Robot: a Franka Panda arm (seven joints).
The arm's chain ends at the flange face. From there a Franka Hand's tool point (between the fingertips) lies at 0.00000 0.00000 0.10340 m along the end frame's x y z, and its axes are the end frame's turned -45 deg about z.
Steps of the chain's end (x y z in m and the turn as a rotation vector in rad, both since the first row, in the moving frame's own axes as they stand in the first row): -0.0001 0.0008 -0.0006 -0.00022 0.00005 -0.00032; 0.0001 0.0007 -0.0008 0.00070 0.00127 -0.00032; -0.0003 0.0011 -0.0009 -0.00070 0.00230 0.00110; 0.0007 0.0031 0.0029 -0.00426 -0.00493 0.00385; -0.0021 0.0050 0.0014 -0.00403 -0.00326 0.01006; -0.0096 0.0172 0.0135 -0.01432 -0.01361 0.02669; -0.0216 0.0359 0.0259 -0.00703 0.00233 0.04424; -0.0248 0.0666 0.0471 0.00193 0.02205 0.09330; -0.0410 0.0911 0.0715 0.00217 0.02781 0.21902
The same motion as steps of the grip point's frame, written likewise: -0.0006 0.0005 -0.0006 -0.00019 -0.00012 -0.00032; -0.0003 0.0006 -0.0008 -0.00040 0.00139 -0.00032; -0.0009 0.0008 -0.0009 -0.00212 0.00113 0.00110; -0.0024 0.0026 0.0029 0.00047 -0.00650 0.00385; -0.0056 0.0021 0.0014 -0.00054 -0.00515 0.01006; -0.0210 0.0054 0.0135 -0.00050 -0.01975 0.02669; -0.0410 0.0108 0.0259 -0.00662 -0.00332 0.04424; -0.0629 0.0311 0.0471 -0.01423 0.01696 0.09330; -0.0914 0.0375 0.0715 -0.01813 0.02120 0.21902
